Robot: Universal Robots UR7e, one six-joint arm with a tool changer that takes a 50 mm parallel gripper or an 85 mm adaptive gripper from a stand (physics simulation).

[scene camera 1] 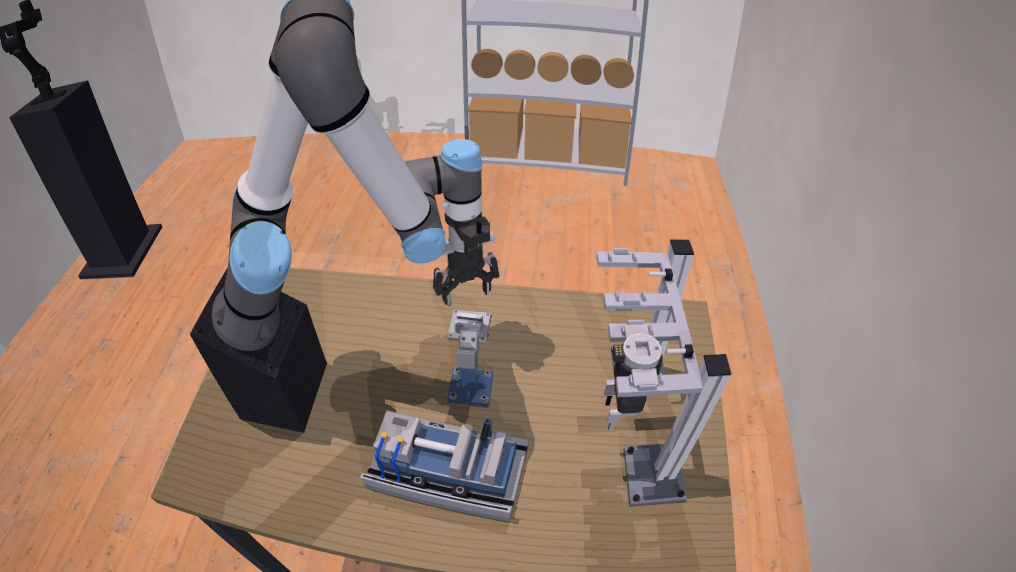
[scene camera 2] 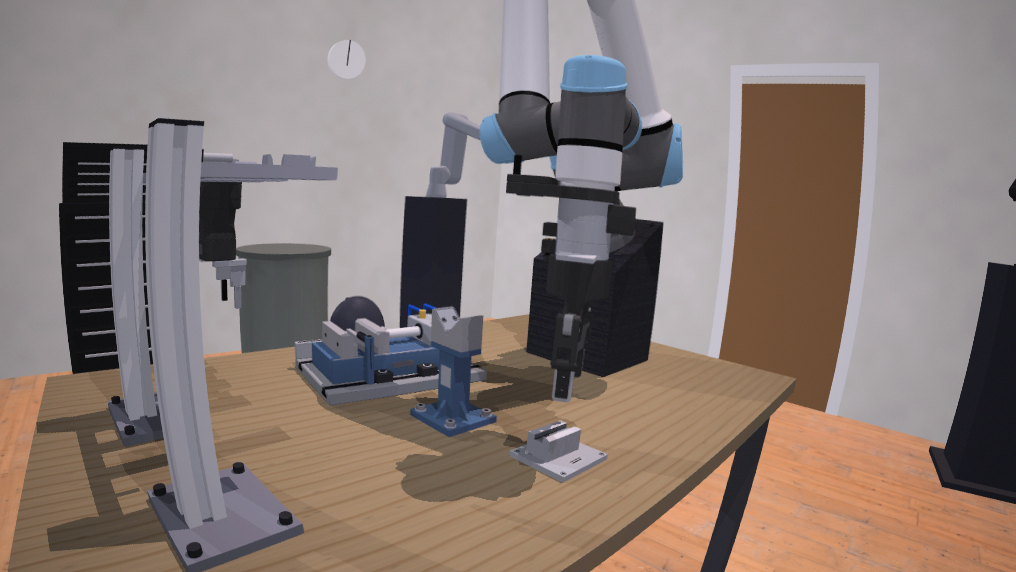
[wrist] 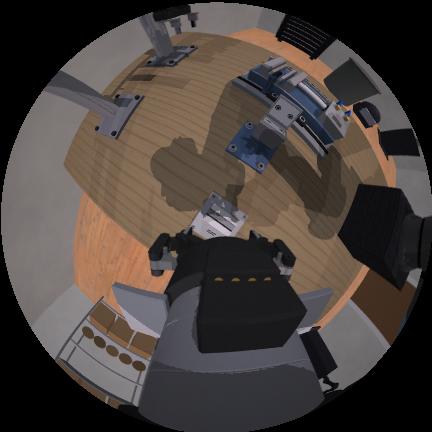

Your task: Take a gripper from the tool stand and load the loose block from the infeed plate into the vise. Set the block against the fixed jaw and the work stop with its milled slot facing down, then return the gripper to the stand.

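Frame: origin at the arm's base, x ahead, y left, z up, level; millimetres.
Seen in the pictures: arm's base, link origin: (scene camera 1: 244,318).
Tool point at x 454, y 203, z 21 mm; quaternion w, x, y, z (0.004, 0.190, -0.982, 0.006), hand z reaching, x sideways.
Pixels of each thing's top centre, then the offset from my tool point to it. "spot": a spot on its surface instead.
- grey block, top centre: (scene camera 2: 555,430) (wrist: 220,220) (scene camera 1: 468,319) dx +1, dy -11, dz -240 mm
- infeed plate, top centre: (scene camera 2: 559,453) (wrist: 218,221) (scene camera 1: 469,324) dx +0, dy -1, dz -270 mm
- vise, top centre: (scene camera 2: 388,321) (scene camera 1: 442,444) (wrist: 311,85) dx -49, dy -387, dz -179 mm
- blue pedestal with a V-shaped grey top, surface spot: (scene camera 2: 455,380) spot: dx +16, dy -168, dz -209 mm
My adaptive gripper (scene camera 1: 467,294) (scene camera 2: 562,395) (wrist: 220,234) is on the arm, open and empty, pointing down, a little above and apart from the block. The grey block (scene camera 1: 469,319) (scene camera 2: 554,441) (wrist: 220,223) sits on the infeed plate (scene camera 2: 568,467) (wrist: 201,226), its milled slot facing up. In the wrist view the plate looks turned relative to the fingers. The vise (scene camera 1: 430,454) (scene camera 2: 405,358) has nothing between its movable jaw (scene camera 1: 461,451) and fixed jaw (scene camera 1: 492,458) (scene camera 2: 339,339). The tool stand (scene camera 1: 693,419) (scene camera 2: 177,319) holds the other gripper (scene camera 1: 631,387) (scene camera 2: 218,221).
A blue pedestal with a V-shaped grey top (scene camera 1: 467,357) (scene camera 2: 455,380) (wrist: 276,122) stands between the infeed plate and the vise. The black robot base (scene camera 1: 263,369) (scene camera 2: 625,305) (wrist: 372,225) stands at the table's other side from the tool stand.
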